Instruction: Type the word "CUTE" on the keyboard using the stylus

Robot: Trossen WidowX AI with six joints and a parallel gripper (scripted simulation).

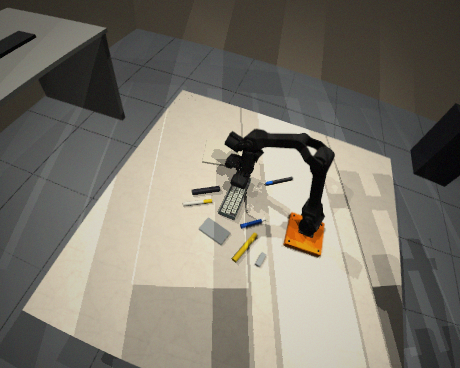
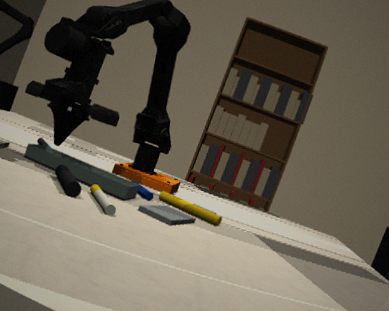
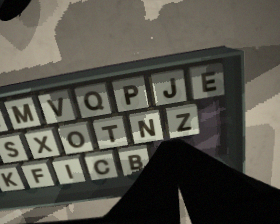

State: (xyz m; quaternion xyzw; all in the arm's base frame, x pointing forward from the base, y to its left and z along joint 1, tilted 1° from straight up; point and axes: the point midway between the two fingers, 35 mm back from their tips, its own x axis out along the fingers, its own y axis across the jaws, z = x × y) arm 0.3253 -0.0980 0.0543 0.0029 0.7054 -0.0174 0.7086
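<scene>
Now: the blue stylus 13 cm behind my gripper tip, 14 cm to the left of it and 3 cm below it. From my gripper tip the other things lie so: white-and-yellow marker: 13 cm ahead, 16 cm to the left, 3 cm below; then flat grey pad: 2 cm ahead, 25 cm to the left, 4 cm below; then black cylinder: 13 cm ahead, 10 cm to the left, 3 cm below.
</scene>
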